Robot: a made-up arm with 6 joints.
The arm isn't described. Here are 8 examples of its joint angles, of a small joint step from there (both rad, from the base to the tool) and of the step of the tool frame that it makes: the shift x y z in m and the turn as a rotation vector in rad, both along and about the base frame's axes.
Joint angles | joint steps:
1: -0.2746 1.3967 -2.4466 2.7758 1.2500 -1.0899 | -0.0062 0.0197 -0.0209 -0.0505 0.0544 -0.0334
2: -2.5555 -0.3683 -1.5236 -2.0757 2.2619 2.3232 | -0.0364 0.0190 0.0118 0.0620 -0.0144 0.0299
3: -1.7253 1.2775 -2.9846 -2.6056 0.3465 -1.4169 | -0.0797 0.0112 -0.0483 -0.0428 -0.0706 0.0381
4: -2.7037 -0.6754 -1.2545 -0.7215 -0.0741 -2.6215 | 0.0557 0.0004 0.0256 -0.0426 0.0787 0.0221
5: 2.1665 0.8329 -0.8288 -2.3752 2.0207 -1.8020 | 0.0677 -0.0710 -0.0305 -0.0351 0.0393 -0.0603
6: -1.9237 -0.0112 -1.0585 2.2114 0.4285 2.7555 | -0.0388 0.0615 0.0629 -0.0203 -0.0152 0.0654
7: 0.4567 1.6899 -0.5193 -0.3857 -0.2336 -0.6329 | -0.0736 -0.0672 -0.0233 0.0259 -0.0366 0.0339
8: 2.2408 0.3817 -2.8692 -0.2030 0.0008 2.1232 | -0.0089 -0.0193 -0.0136 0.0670 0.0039 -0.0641
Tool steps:
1: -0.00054 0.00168 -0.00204 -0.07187 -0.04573 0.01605
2: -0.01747 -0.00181 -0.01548 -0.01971 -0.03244 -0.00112
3: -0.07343 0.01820 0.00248 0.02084 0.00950 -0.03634
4: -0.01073 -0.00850 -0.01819 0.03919 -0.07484 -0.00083
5: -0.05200 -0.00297 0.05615 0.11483 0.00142 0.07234
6: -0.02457 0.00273 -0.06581 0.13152 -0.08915 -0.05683
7: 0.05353 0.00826 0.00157 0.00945 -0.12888 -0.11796
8: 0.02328 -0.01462 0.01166 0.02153 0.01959 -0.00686
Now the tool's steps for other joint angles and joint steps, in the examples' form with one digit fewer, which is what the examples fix.
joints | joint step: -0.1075 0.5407 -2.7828 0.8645 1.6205 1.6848 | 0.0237 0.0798 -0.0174 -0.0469 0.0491 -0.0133
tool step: 0.0446 0.0112 -0.0568 -0.0555 0.0910 0.0327
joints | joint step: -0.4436 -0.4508 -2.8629 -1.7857 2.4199 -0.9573 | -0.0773 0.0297 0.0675 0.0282 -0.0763 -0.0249
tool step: 0.0378 0.0007 0.0305 -0.0079 0.1499 -0.0400
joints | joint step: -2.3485 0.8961 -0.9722 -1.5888 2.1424 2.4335 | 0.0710 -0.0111 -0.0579 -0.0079 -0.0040 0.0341
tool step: 0.0039 -0.0478 0.0086 -0.0731 0.0648 0.0976
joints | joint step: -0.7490 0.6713 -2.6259 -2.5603 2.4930 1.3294 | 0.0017 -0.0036 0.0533 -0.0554 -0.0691 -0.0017
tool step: 0.0162 -0.0094 0.0046 0.0279 0.1228 0.0159
